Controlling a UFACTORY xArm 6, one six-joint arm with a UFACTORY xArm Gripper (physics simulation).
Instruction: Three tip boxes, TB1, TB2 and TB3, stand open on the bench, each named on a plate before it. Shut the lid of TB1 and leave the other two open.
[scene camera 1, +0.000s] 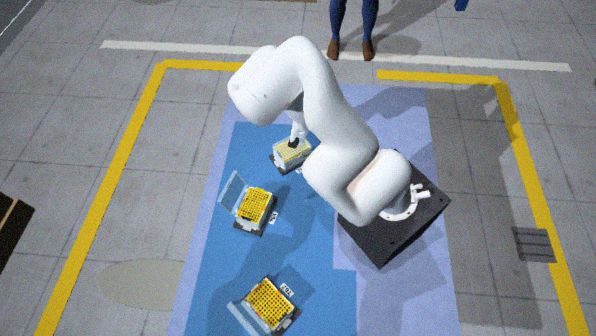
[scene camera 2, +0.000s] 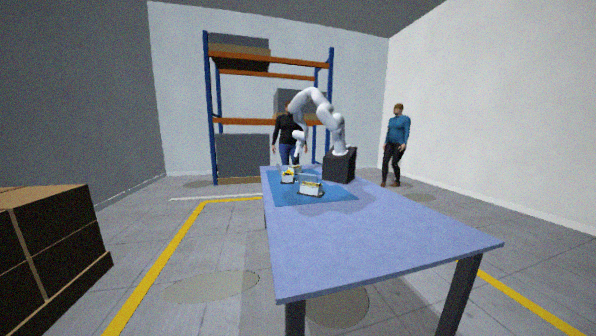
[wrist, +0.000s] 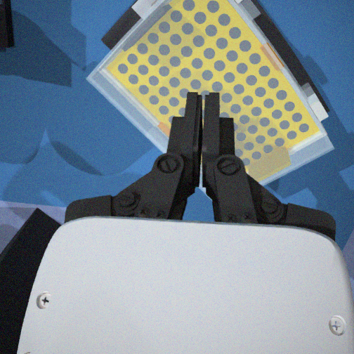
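Pixels of known places: gripper, fingertip midpoint: (scene camera 1: 291, 146) (scene camera 2: 294, 165); arm's base at its link origin: (scene camera 2: 340, 152).
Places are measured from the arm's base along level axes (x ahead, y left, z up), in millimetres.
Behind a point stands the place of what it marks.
TB1 (scene camera 1: 295, 161) {z -191, x 263, y -272 mm} (wrist: 260, 75) stands at the far end of the blue mat. Its clear lid lies down over the yellow tip rack; whether it is fully seated I cannot tell. My gripper (scene camera 1: 293, 143) {z -147, x 273, y -311 mm} (wrist: 203, 113) is shut and empty, its fingertips over the lid, at or just above it. TB1's plate is partly hidden by the arm. TB3 (scene camera 1: 255, 205) (scene camera 2: 287, 177) stands in the middle with its lid (scene camera 1: 232, 192) {z -127, x 482, y -127 mm} tilted up and open. TB2 (scene camera 1: 270, 302) (scene camera 2: 311, 189) stands at the near end, its lid (scene camera 1: 248, 319) {z -132, x 430, y 263 mm} open too.
The arm's dark base block (scene camera 1: 382, 250) {z -91, x 40, y 117 mm} (scene camera 2: 339, 167) {z -107, x 61, y 82 mm} stands on the bench (scene camera 2: 350, 235) {z -230, x 442, y 676 mm} beside the blue mat (scene camera 1: 320, 295) {z -227, x 222, y 200 mm} (scene camera 2: 285, 200) {z -227, x 564, y 269 mm}. Two people (scene camera 2: 287, 131) (scene camera 2: 397, 131) stand beyond the bench. A rack (scene camera 2: 208, 110) is at the back and stacked boxes (scene camera 2: 50, 250) are at the left.
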